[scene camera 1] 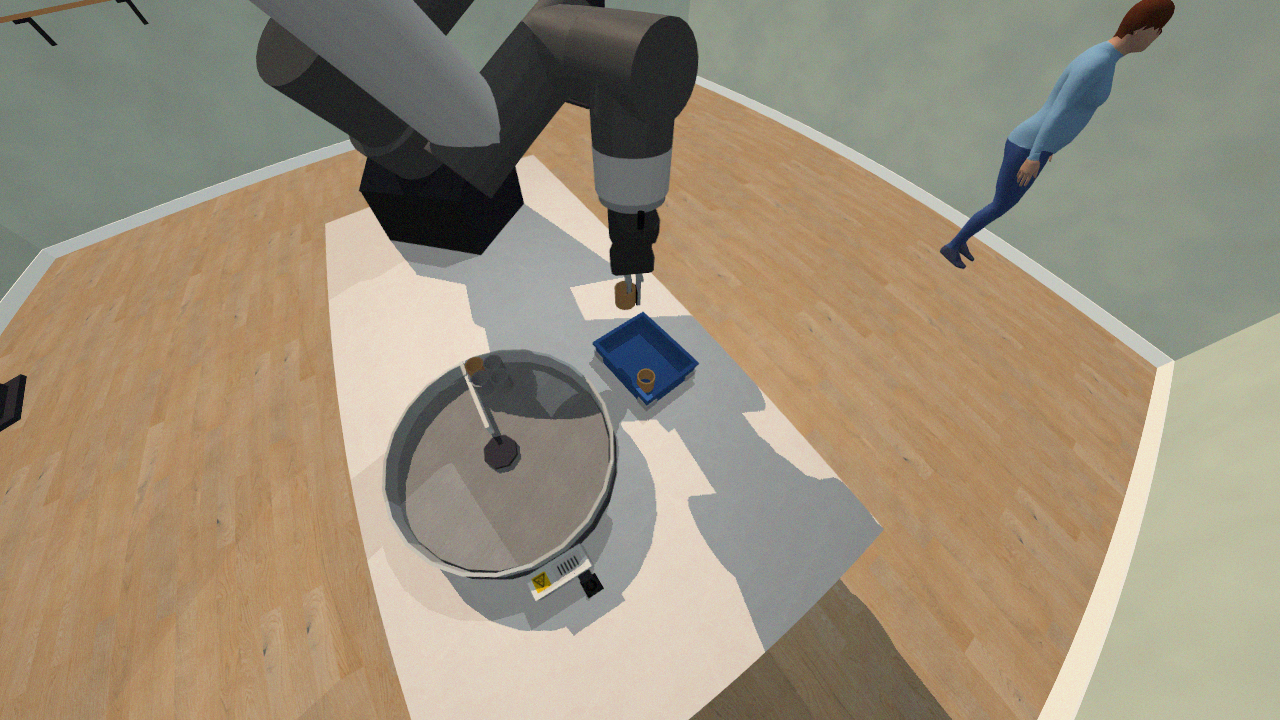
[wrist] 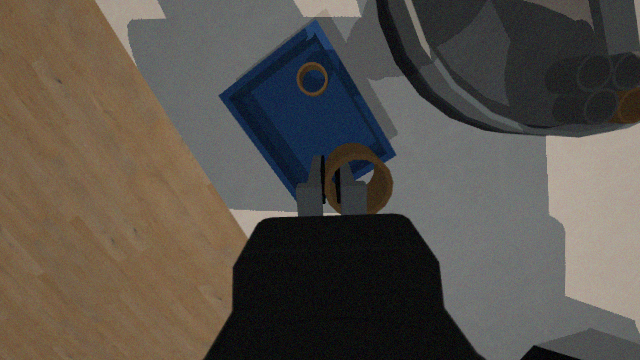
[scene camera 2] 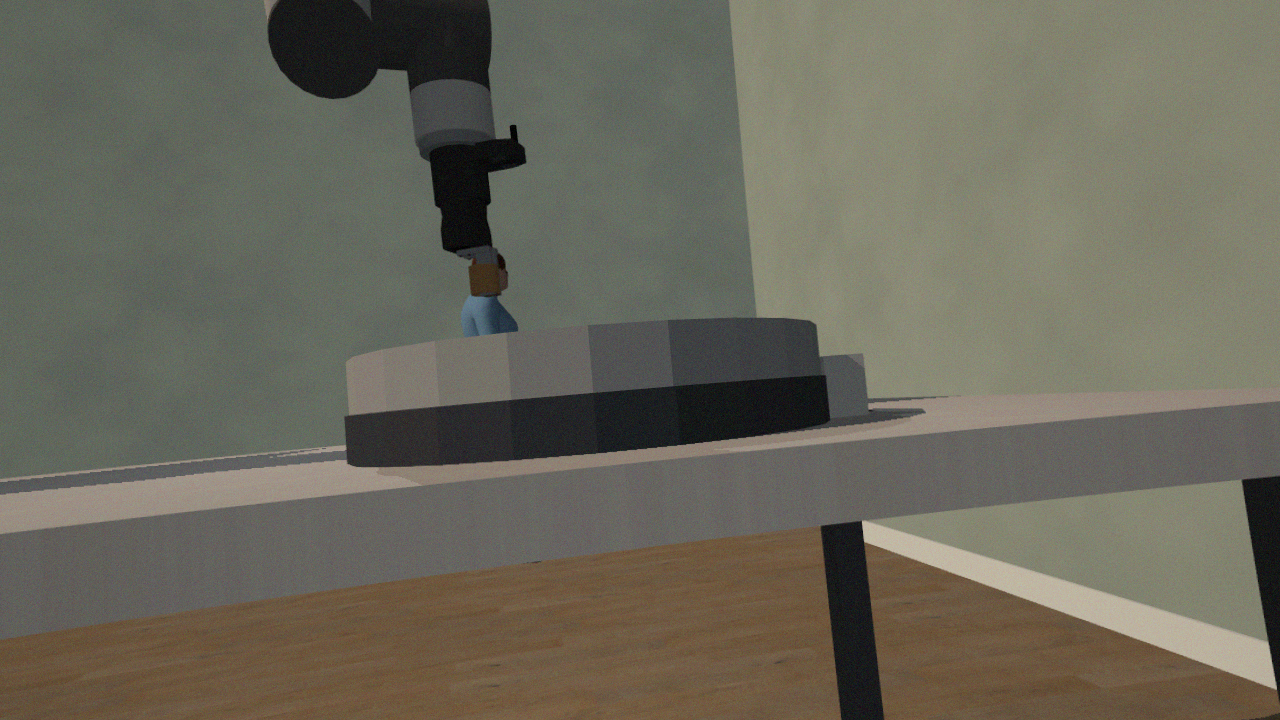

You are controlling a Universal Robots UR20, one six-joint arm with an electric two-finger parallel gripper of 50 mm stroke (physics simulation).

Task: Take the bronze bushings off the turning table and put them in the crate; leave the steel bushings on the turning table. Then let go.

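Places are measured from the arm's base along level axes (x ahead, y left, z up), in metres.
Where they show: gripper, fingertip midpoint: [scene camera 1: 633, 302] [wrist: 329, 169] [scene camera 2: 490, 295]; arm's base, link origin: [scene camera 1: 420, 138].
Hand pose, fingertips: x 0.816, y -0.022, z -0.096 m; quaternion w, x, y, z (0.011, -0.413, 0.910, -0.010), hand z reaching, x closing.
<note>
Things, the pixels of their centre, and the offset from my fingertips. "*": a spot on its surface instead.
- blue crate, body centre: [wrist: 310, 124] [scene camera 1: 644, 358] dx +0.033, dy +0.004, dz -0.165 m
- pale bar, surface spot: [scene camera 1: 478, 402] * dx -0.118, dy -0.316, dz -0.105 m
- turning table's dark hub, body centre: [scene camera 1: 500, 451] dx -0.022, dy -0.348, dz -0.133 m
- control box, surface spot: [scene camera 1: 562, 573] * dx +0.208, dy -0.412, dz -0.131 m
My gripper [scene camera 1: 632, 298] [scene camera 2: 484, 260] [wrist: 329, 169] is shut on the wall of a bronze bushing [scene camera 1: 622, 296] [scene camera 2: 483, 281] [wrist: 384, 187], one finger inside it and one outside. It holds it upright in the air, beside the blue crate [scene camera 1: 637, 354] [wrist: 280, 112] in scene camera 1. Another bronze bushing [scene camera 1: 645, 389] [wrist: 299, 80] stands in the crate near one corner. On the turning table [scene camera 1: 537, 510] [scene camera 2: 581, 358] [wrist: 470, 75], a bronze bushing [scene camera 1: 474, 365] [wrist: 631, 106] sits at the rim beside several dark steel bushings [scene camera 1: 494, 368] [wrist: 570, 107]. Scene camera 2 does not show the crate.
A pale bar [scene camera 1: 478, 402] runs from the turning table's dark hub [scene camera 1: 501, 452] to the rim, next to the bushings. A control box [scene camera 1: 562, 573] sits on the table's near side. A person [scene camera 1: 1065, 116] stands on the floor at the right in scene camera 1.
</note>
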